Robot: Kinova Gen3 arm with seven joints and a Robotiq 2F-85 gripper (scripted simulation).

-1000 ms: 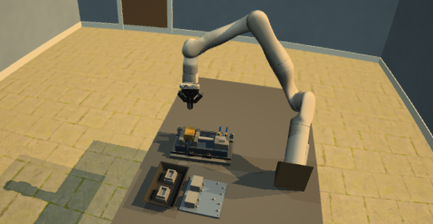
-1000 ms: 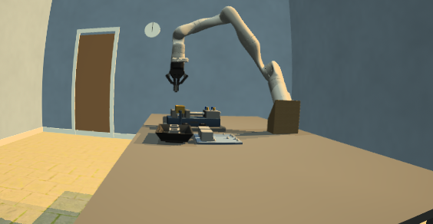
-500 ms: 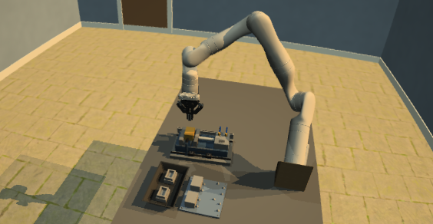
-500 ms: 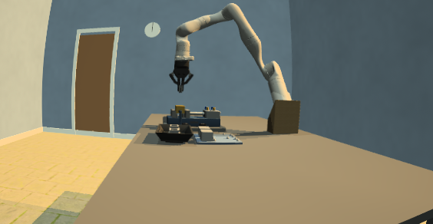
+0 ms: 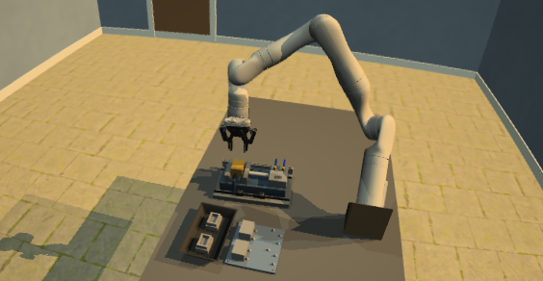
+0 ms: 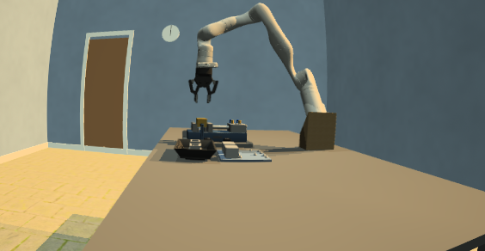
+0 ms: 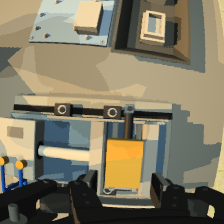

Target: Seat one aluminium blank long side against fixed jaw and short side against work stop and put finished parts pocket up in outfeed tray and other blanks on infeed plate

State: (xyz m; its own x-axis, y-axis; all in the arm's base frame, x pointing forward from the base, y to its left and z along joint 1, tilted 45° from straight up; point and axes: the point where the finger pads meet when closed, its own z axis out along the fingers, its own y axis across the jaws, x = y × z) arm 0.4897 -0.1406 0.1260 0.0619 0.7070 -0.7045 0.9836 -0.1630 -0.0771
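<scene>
Now: the brass blank 10 cm below my hand. The rest, counted from my hand: vise (7 cm behind, 1 cm to the left, 16 cm below).
</scene>
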